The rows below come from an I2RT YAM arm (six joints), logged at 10 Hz.
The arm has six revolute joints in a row. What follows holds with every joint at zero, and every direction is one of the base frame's. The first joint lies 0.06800 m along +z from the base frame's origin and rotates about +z. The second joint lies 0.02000 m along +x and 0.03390 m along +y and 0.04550 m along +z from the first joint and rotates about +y. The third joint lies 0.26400 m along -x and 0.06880 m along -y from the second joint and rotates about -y. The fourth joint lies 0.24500 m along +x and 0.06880 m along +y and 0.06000 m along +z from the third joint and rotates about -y. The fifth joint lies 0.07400 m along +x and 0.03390 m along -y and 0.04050 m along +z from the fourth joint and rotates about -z. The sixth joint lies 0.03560 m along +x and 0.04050 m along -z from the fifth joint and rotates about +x. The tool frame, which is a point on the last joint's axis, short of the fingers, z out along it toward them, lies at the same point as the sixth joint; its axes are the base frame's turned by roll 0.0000, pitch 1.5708 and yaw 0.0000 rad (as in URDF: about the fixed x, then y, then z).
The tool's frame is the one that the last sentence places.
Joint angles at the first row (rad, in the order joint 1, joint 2, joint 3, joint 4, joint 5, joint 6):
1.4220 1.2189 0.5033 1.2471 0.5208 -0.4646
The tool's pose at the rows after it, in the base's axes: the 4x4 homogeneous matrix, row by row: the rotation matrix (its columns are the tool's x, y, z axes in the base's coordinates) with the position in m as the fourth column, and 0 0 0 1 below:
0.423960, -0.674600, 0.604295, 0.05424; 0.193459, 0.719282, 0.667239, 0.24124; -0.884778, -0.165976, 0.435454, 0.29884; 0, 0, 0, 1
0.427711, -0.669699, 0.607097, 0.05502; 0.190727, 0.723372, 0.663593, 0.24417; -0.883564, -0.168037, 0.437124, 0.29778; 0, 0, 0, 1
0.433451, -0.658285, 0.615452, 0.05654; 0.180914, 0.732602, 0.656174, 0.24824; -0.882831, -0.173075, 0.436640, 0.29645; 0, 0, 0, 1
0.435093, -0.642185, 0.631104, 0.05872; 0.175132, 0.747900, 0.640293, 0.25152; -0.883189, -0.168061, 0.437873, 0.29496; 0, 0, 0, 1
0.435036, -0.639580, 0.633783, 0.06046; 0.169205, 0.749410, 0.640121, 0.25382; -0.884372, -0.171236, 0.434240, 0.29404; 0, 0, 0, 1
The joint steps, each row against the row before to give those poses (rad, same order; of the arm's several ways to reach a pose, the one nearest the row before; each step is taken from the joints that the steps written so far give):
-0.0006 0.0125 0.0088 -0.0017 0.0008 -0.0025
-0.0009 0.0192 0.0060 0.0166 0.0030 -0.0059
-0.0025 0.0258 0.0098 0.0182 0.0087 -0.0112
-0.0044 0.0260 0.0081 0.0258 0.0172 -0.0074
-0.0054 0.0120 0.0062 0.0003 -0.0015 0.0010

